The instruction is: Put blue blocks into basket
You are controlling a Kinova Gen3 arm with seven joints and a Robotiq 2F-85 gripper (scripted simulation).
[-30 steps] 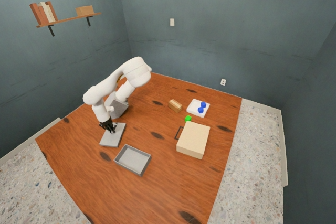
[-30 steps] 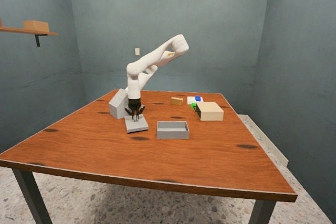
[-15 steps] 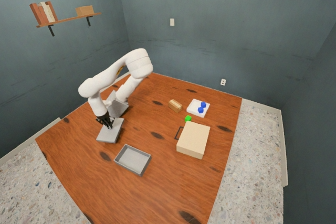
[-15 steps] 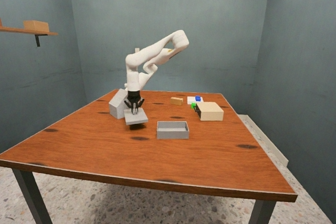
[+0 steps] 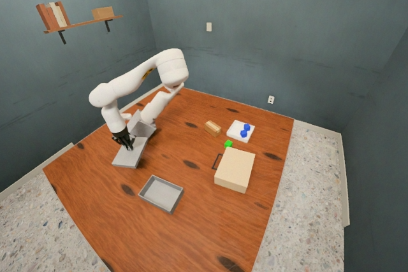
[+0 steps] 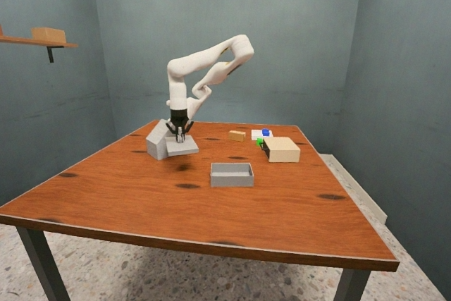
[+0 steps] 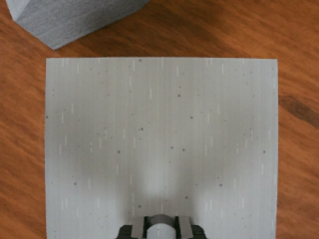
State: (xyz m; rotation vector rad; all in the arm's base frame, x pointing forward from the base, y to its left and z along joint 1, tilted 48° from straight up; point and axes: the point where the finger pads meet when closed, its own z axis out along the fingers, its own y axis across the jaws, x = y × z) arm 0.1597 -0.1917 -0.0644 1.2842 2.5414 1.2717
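Now: the grey metal box 26 cm ahead of my hand, 14 cm below it and 2 cm to the left of it. Round my hand: small box (51 cm to the left, 13 cm below, 9 cm ahead); then metal lid (3 cm below); then red block (51 cm to the left, 14 cm below, 11 cm ahead).
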